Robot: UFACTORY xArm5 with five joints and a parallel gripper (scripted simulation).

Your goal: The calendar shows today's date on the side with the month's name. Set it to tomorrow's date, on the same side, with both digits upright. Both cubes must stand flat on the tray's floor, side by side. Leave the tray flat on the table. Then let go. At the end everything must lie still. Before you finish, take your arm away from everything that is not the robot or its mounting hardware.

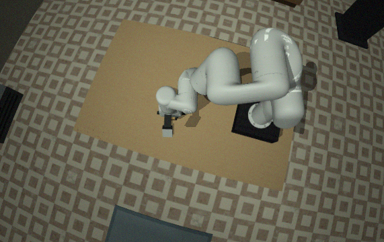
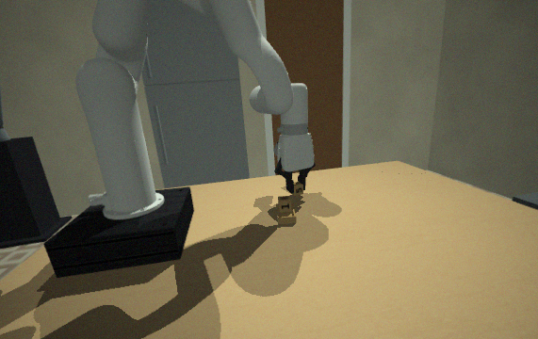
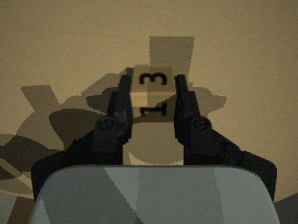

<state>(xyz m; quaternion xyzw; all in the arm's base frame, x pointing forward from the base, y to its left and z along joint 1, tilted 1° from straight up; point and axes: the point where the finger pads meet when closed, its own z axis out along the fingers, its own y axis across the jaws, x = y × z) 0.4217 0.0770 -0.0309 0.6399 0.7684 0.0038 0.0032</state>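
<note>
My hand is 10 mm above the wooden date cube. The rest, counted from my hand: wooden calendar tray (70 mm behind, 120 mm to the right, 30 mm below).
</note>
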